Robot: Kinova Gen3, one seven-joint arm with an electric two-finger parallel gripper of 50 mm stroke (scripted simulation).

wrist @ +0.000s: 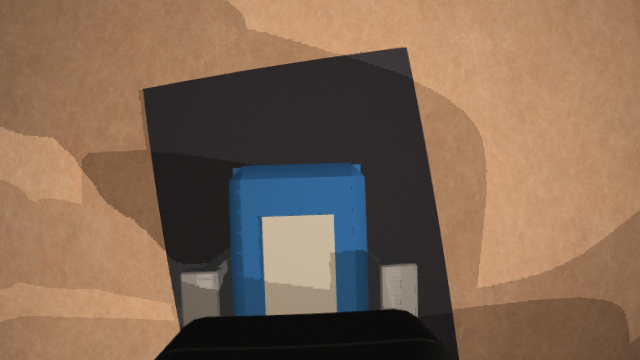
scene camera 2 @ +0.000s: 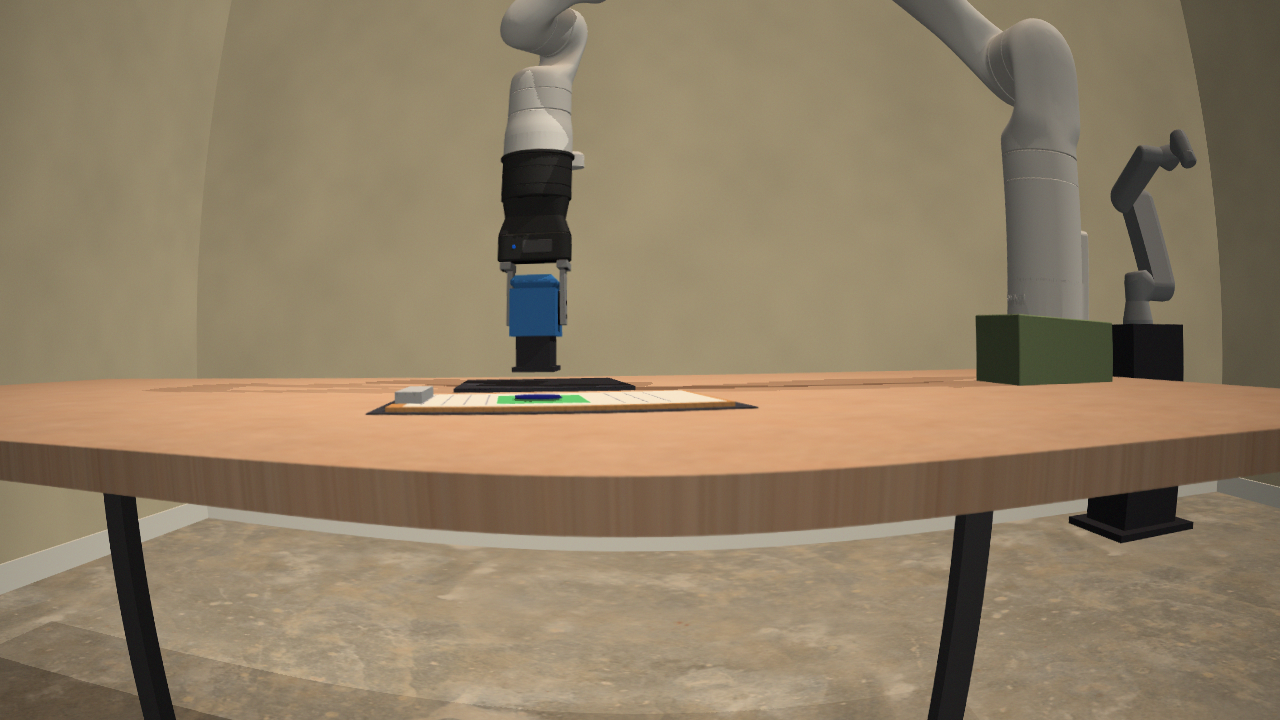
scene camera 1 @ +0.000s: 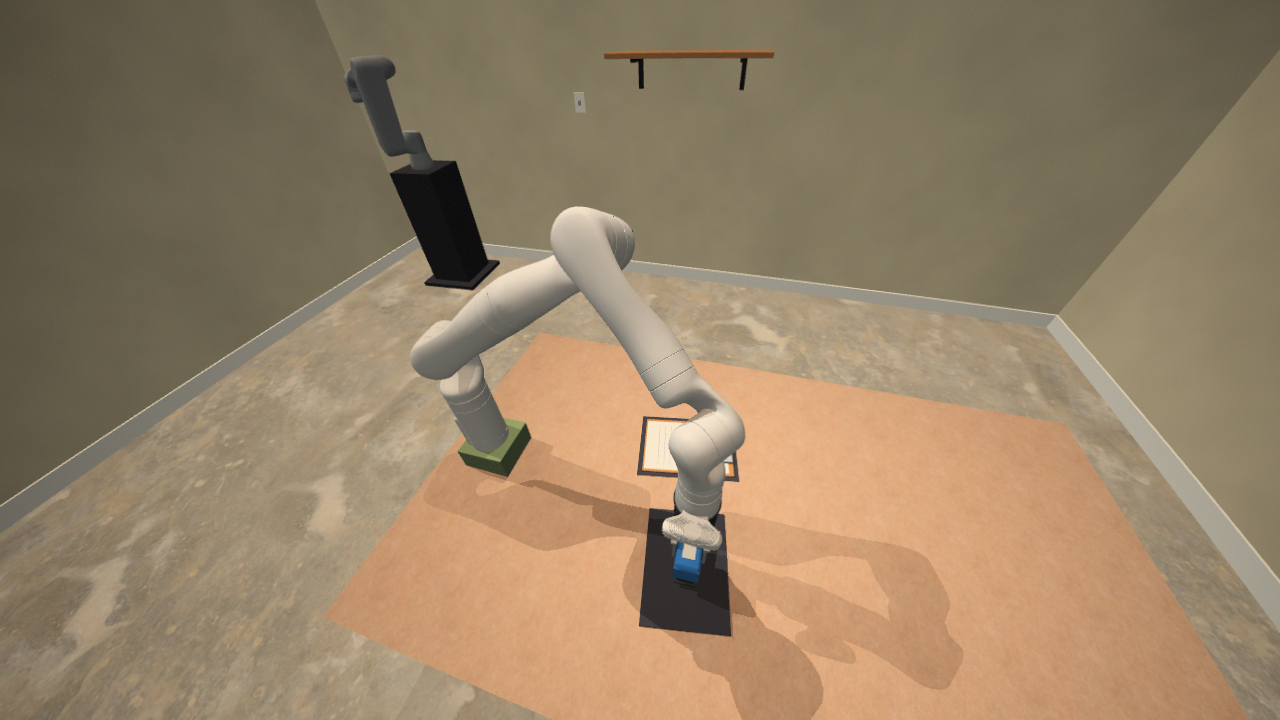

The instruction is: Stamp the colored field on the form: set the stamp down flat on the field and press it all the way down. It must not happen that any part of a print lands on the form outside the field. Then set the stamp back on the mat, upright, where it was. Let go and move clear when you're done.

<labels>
A stamp shows in the wrist view, in scene camera 2 (pixel 533 305) and in scene camera 1. One and the same spot on the stamp: (wrist: pixel 298 233) is (scene camera 1: pixel 688 555).
</labels>
